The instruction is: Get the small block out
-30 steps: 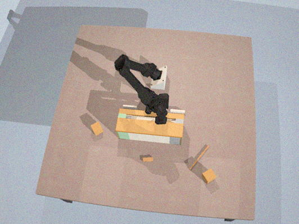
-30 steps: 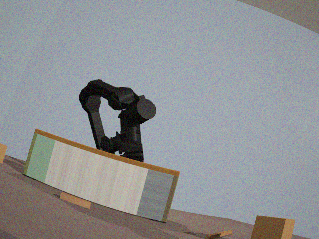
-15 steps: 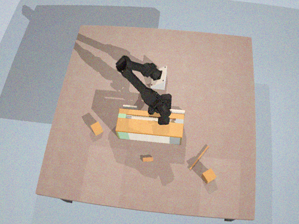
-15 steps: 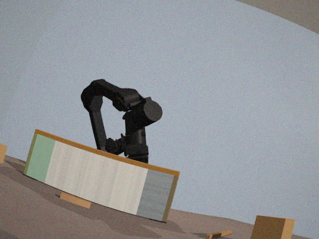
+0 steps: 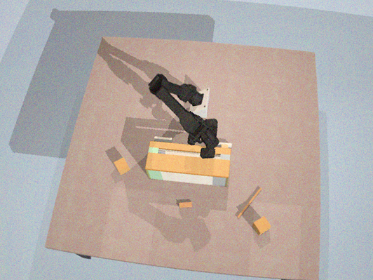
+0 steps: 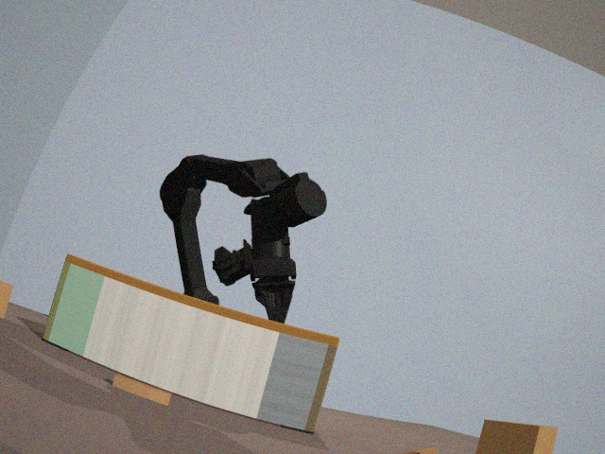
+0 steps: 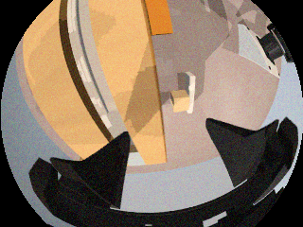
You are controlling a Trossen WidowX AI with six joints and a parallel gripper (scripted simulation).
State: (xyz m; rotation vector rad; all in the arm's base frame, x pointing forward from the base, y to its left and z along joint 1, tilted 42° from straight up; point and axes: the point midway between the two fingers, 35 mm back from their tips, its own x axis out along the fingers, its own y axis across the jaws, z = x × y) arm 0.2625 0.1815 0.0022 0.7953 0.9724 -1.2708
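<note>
Now: the tan block 5 cm behind my gripper tip, 4 cm to the left of it and 11 cm below it. Also, from my gripper tip: thin stick (20 cm ahead, 22 cm to the left, 12 cm below); box (5 cm ahead, 11 cm to the right, 6 cm below).
</note>
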